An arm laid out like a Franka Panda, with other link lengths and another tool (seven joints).
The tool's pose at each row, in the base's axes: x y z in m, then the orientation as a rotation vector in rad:
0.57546 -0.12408 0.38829 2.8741 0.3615 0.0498
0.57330 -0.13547 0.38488 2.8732 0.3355 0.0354
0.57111 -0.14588 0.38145 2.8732 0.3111 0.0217
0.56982 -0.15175 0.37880 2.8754 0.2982 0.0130
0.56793 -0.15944 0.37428 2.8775 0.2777 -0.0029
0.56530 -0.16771 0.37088 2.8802 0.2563 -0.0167
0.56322 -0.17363 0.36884 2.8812 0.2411 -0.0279
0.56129 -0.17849 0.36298 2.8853 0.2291 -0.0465
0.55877 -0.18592 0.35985 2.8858 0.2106 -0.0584
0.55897 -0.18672 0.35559 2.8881 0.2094 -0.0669
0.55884 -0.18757 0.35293 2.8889 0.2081 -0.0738
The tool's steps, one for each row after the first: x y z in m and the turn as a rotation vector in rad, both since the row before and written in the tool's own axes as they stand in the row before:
-0.00493 0.00935 0.00586 -0.0030 -0.0124 0.0162
-0.00451 0.00848 0.00572 -0.0017 -0.0117 0.0153
-0.00248 0.00462 0.00396 0.0015 -0.0069 0.0082
-0.00334 0.00579 0.00620 0.0013 -0.0125 0.0127
-0.00405 0.00653 0.00528 0.0018 -0.0111 0.0135
-0.00300 0.00478 0.00342 0.0006 -0.0089 0.0094
-0.00245 0.00289 0.00688 0.0045 -0.0134 0.0067
-0.00345 0.00596 0.00489 0.0003 -0.0097 0.0116
0.00033 -0.00023 0.00432 0.0028 -0.0057 0.0002
-0.00008 0.00016 0.00279 0.0012 -0.0047 0.0003

